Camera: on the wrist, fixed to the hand. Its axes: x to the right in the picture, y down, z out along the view.
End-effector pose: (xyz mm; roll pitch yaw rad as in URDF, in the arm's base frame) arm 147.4 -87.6 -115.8 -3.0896 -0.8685 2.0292
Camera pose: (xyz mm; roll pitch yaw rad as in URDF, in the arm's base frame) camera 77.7 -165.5 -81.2 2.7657 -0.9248 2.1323
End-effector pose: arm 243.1 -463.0 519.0 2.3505 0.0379 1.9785
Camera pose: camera 148.2 -504.2 481.2 2.0068 0.0450 2.0637
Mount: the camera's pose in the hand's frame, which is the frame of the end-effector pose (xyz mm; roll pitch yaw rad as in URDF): 1.2 -99.6 -47.0 -0.3490 0.0554 -0.0651
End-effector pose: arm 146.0 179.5 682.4 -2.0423 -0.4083 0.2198
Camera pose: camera 103.7 173.5 783.9 -2.3797 -0.4913 0.1973
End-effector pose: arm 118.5 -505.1 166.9 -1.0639 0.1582 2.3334
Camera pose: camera 175.4 -435.1 230.2 -1.4226 0.1278 2.2527
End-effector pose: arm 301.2 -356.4 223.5 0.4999 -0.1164 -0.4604
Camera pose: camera 282.7 -419.6 135.3 0.1550 -0.0365 -0.4909
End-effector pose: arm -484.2 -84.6 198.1 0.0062 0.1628 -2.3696
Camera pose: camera -548.8 -8.9 150.9 -0.3535 0.2183 -2.4358
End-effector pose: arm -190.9 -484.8 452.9 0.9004 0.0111 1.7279
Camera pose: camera -166.2 -480.9 345.6 0.5534 0.0965 1.7309
